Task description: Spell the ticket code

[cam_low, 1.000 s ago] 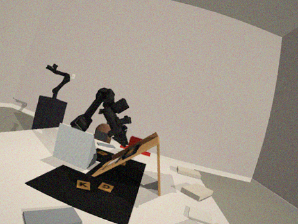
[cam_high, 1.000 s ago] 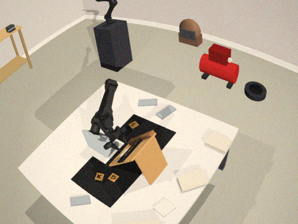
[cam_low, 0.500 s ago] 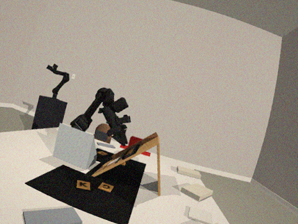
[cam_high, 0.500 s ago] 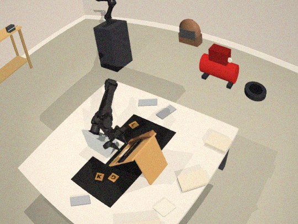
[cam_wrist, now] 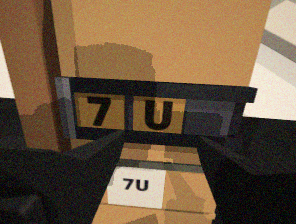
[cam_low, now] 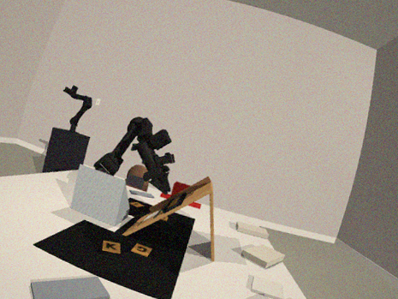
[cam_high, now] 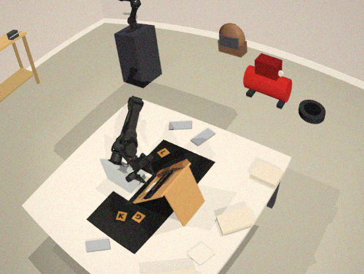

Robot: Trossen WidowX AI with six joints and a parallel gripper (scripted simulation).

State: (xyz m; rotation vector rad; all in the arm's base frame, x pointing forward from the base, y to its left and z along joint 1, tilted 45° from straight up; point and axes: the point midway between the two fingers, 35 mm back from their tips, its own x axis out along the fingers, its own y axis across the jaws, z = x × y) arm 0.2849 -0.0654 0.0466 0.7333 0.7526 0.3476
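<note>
Right now my gripper tip is 3 cm short of the u tile and 3 cm above it. From my gripper tip the other things lie so: white ticket (11 cm below, 4 cm behind, 2 cm to the left); black mat (18 cm below, 10 cm behind, 2 cm to the left); 7 tile (7 cm to the left, 3 cm below, 3 cm ahead).
</note>
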